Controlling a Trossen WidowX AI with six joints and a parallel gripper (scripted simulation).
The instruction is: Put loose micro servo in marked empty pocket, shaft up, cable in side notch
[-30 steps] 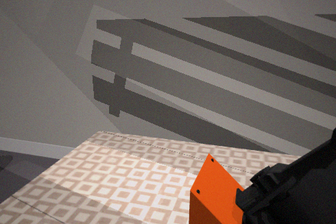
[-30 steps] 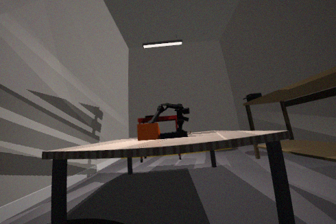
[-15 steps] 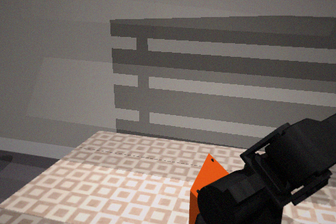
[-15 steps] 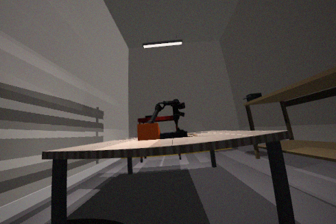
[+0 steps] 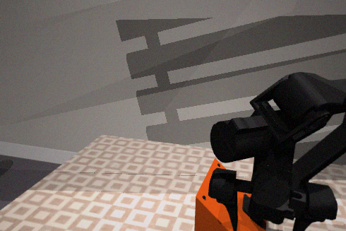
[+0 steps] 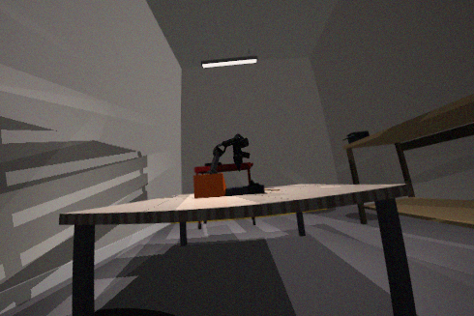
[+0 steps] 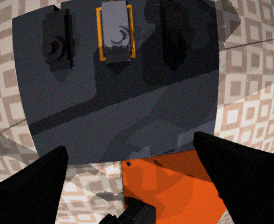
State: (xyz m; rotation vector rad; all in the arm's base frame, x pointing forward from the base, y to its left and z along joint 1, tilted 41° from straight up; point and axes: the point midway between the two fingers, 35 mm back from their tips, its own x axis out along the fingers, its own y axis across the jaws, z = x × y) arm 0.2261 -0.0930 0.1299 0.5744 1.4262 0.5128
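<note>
My gripper tip is now 20 mm past the dark grey deck and 140 mm above it.
</note>
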